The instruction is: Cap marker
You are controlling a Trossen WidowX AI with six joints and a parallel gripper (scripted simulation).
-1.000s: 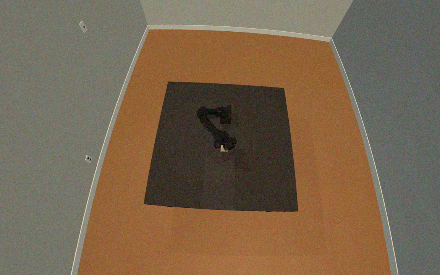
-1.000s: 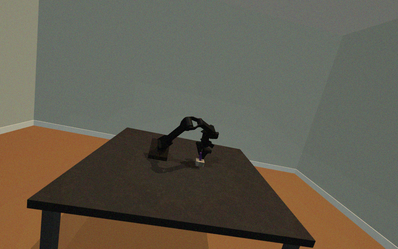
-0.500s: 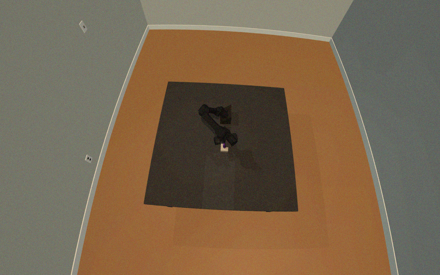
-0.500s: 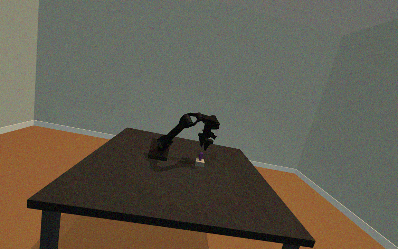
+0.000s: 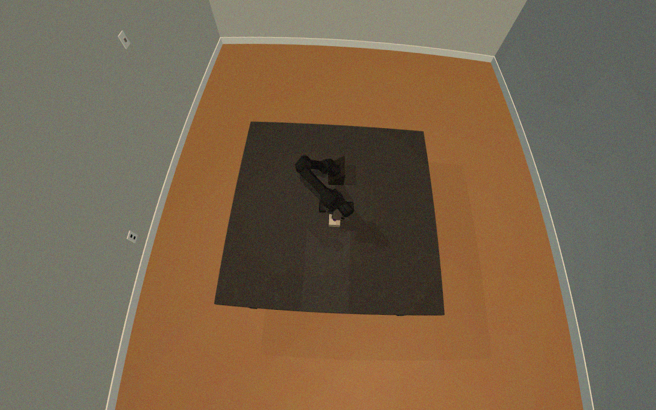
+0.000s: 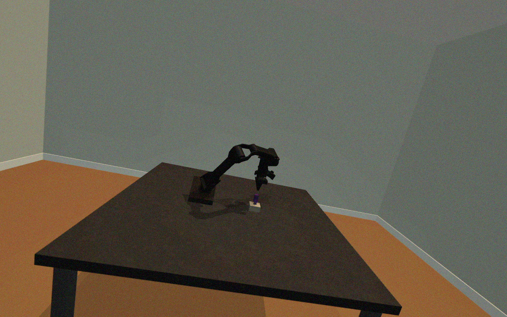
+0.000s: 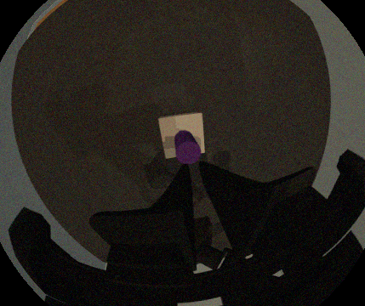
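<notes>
Right now the purple cap is 50 mm below my gripper tip. Round my gripper tip: beige holder block: 110 mm below.
</notes>
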